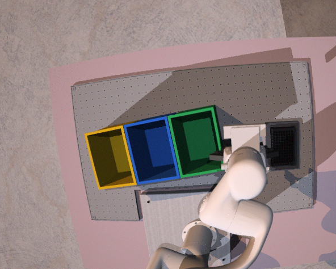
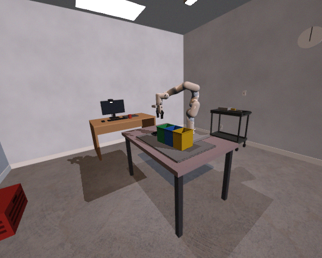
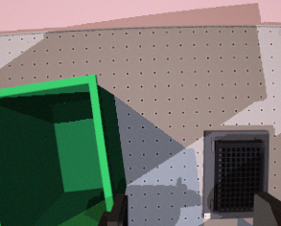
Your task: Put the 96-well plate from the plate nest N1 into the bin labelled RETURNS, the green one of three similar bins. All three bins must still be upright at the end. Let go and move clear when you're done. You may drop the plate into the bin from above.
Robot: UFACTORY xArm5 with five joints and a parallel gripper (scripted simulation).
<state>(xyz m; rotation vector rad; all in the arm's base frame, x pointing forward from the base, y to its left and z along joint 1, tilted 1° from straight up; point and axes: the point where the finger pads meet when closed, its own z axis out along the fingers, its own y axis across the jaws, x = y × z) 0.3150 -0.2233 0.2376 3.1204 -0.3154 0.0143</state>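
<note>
My hand is 24 cm above the black 96-well plate, 13 cm to the left of it and 7 cm past it. From my hand the other things lie so: blue bin: 26 cm to the left, 17 cm below, 4 cm ahead; plate nest: 25 cm below, 13 cm to the right, 7 cm behind; green bin: 17 cm below, 13 cm to the left, 3 cm ahead.
</note>
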